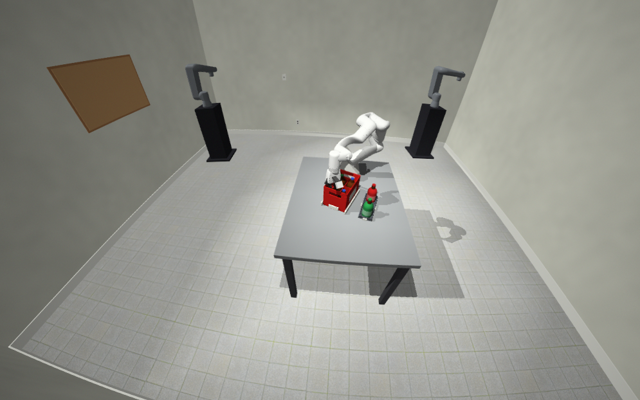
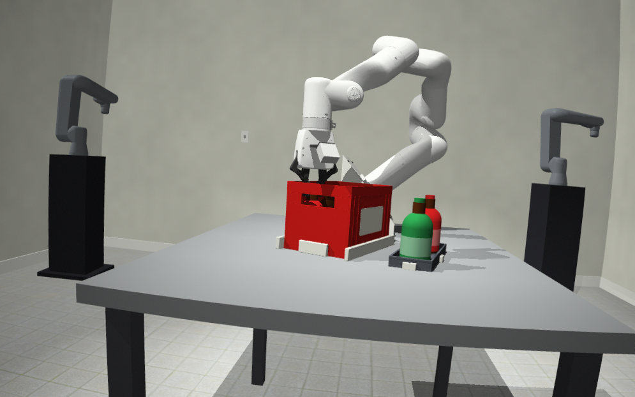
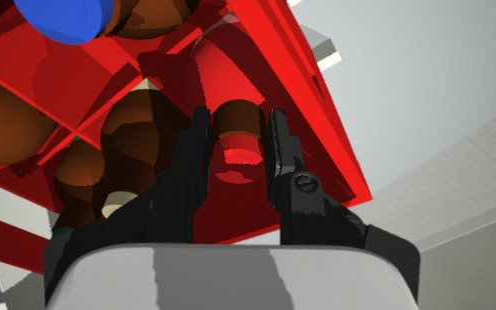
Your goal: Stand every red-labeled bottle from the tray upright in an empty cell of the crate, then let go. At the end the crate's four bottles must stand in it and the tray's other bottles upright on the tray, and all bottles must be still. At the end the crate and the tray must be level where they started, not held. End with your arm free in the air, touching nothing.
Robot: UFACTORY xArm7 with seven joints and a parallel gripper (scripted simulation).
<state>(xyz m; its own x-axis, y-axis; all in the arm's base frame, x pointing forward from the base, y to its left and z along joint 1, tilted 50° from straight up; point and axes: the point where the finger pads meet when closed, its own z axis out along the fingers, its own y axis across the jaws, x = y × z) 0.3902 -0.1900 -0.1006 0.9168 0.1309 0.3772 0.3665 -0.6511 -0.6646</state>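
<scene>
Now: hand 3 cm past the red-labeled bottle, 32 cm to the right of it and 7 cm above it. The rest, counted from my hand: brown bottle 8 cm behind, 5 cm to the left, 7 cm below; red crate 6 cm behind, 8 cm to the left, 8 cm below; green bottle 14 cm ahead, 25 cm to the left, 7 cm below.
</scene>
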